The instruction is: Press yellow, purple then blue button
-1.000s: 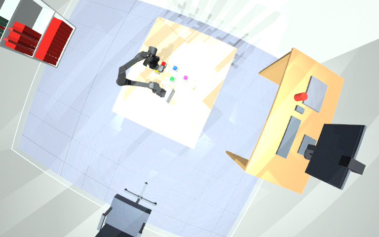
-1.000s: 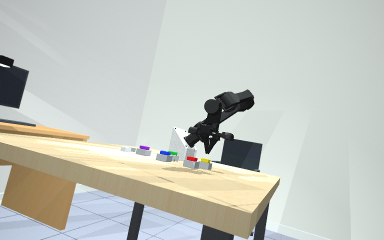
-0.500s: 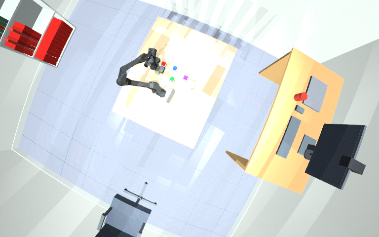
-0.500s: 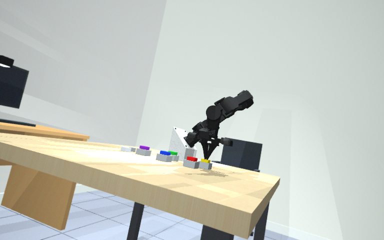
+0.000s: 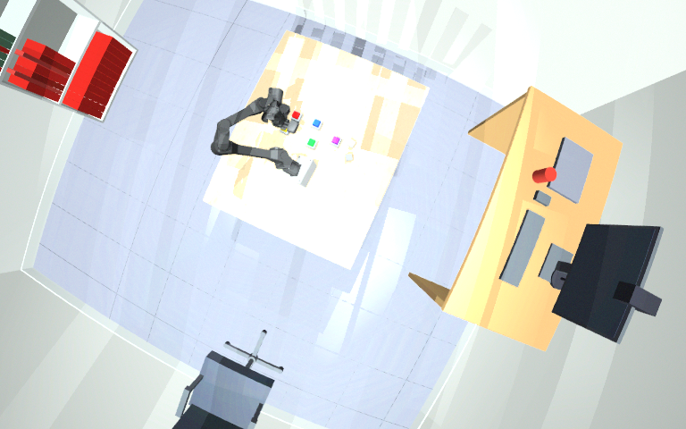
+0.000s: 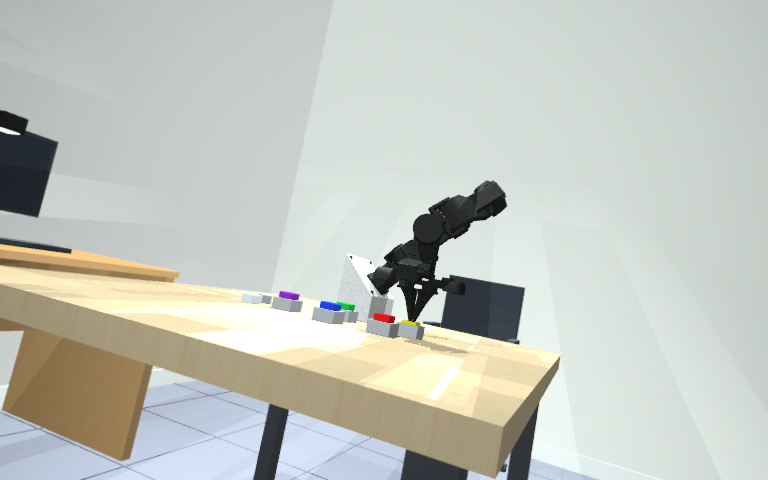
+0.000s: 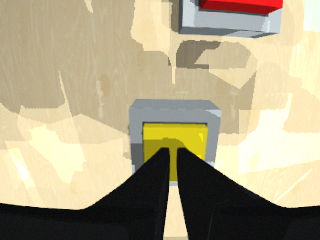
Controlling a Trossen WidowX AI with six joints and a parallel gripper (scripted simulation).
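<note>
Now: gripper tip 10 mm above the yellow button. From my gripper tip the other things lie so: green button (40 mm behind, 160 mm to the right); red button (80 mm ahead, 40 mm to the right); blue button (70 mm ahead, 160 mm to the right).
</note>
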